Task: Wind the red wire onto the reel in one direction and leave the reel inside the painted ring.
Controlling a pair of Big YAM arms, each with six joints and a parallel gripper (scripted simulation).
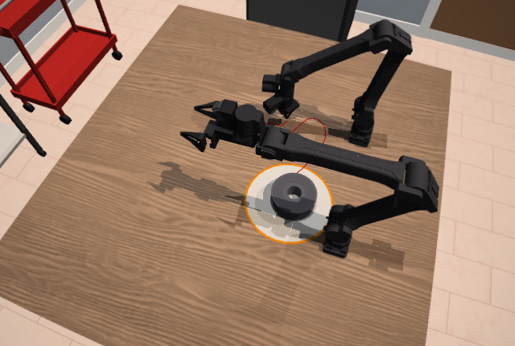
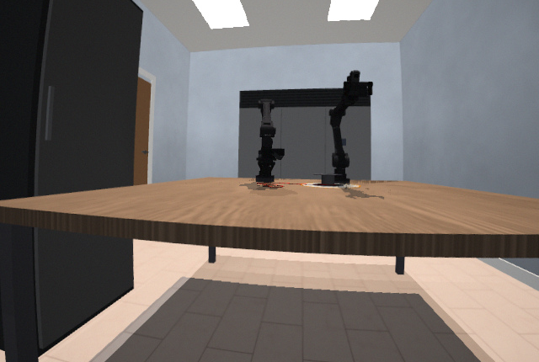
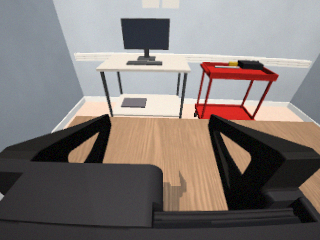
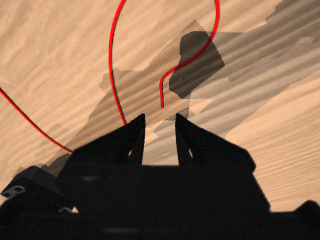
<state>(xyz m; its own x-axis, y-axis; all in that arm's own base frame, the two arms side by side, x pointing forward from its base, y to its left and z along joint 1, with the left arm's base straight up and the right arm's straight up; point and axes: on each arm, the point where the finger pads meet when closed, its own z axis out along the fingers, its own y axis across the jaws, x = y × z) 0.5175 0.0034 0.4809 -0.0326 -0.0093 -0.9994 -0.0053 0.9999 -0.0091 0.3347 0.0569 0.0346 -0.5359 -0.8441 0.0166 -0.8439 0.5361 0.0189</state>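
Note:
My left gripper is now 32 cm past the dark grey reel, 11 cm to the left of it and 46 cm above it. The rest, counted from my left hand: orange painted ring: 30 cm behind, 10 cm to the right, 50 cm below.

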